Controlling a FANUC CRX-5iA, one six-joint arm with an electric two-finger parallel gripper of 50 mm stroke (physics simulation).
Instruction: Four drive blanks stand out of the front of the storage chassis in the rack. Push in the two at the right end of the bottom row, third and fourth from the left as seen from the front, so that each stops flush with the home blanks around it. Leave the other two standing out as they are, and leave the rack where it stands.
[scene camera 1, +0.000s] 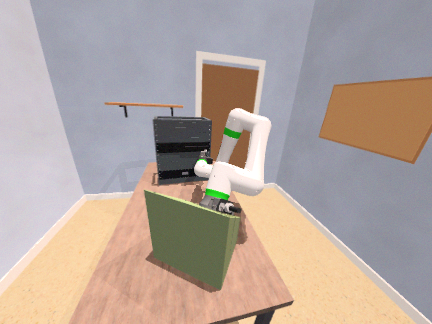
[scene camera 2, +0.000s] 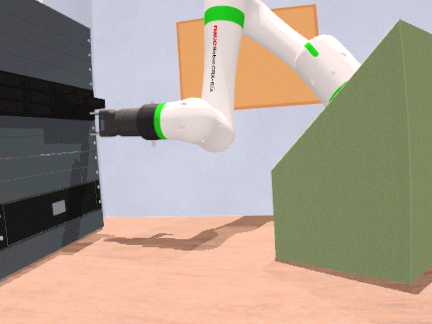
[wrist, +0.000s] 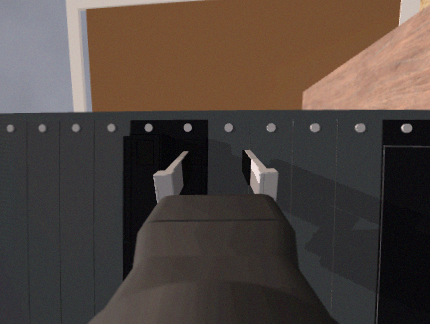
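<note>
The rack (scene camera 1: 182, 118) stands at the far end of the table. The black storage chassis (scene camera 1: 175, 147) (scene camera 2: 45, 97) crosses its upper half. In the wrist view the chassis (wrist: 140, 210) is a dark upright band left of centre, where the rack's right side is up. Part of its front appears raised there, but single drive blanks are too dark to tell apart. My gripper (scene camera 1: 204, 153) (scene camera 2: 94, 124) (wrist: 216, 161) is open and empty, at the rack's right side. In the wrist view one finger overlaps the chassis band and the other the grey panel below the chassis. Contact cannot be told.
Grey panels (scene camera 1: 182, 131) (wrist: 315, 200) lie above and below the chassis. A lower black unit (scene camera 1: 172, 174) (scene camera 2: 30, 217) (wrist: 407, 225) has a light label. A green block (scene camera 1: 190, 240) (scene camera 2: 350, 175) stands on the wooden table (scene camera 1: 120, 260) (scene camera 2: 175, 290), beside the arm's base in scene camera 1.
</note>
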